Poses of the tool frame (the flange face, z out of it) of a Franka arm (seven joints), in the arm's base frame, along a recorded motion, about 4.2 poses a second.
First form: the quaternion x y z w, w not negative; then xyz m.
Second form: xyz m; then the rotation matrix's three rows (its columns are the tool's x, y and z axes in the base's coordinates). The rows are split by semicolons. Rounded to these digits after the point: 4 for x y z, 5 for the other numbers.
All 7 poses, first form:
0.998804 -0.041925 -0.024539 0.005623 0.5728 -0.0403 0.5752
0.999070 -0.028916 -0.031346 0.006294 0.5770 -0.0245 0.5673
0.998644 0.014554 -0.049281 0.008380 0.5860 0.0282 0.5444
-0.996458 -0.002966 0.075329 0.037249 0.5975 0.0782 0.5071
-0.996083 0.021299 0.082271 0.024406 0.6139 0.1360 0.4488
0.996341 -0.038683 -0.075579 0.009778 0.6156 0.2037 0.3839
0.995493 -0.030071 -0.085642 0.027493 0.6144 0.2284 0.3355
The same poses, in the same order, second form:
0.5728 -0.0403 0.5752; 0.99528 -0.08347 -0.04949; -0.08403 -0.99642 -0.00917; -0.04855 0.01329 -0.99873
0.5770 -0.0245 0.5673; 0.99636 -0.05738 -0.06300; -0.05817 -0.99825 -0.01076; -0.06227 0.01439 -0.99796
0.5860 0.0282 0.5444; 0.99472 0.02989 -0.09818; 0.02824 -0.99944 -0.01817; -0.09867 0.01530 -0.99500
0.5975 0.0782 0.5071; 0.98863 0.00030 -0.15035; 0.01152 -0.99721 0.07379; -0.14990 -0.07468 -0.98588
0.6139 0.1360 0.4488; 0.98556 -0.04645 -0.16286; -0.03842 -0.99790 0.05213; -0.16494 -0.04512 -0.98527
0.6156 0.2037 0.3839; 0.98558 -0.07560 -0.15136; -0.07856 -0.99682 -0.01364; -0.14985 0.02533 -0.98838
0.6144 0.2284 0.3355; 0.98352 -0.05516 -0.17217; -0.06458 -0.99668 -0.04959; -0.16886 0.05989 -0.98382

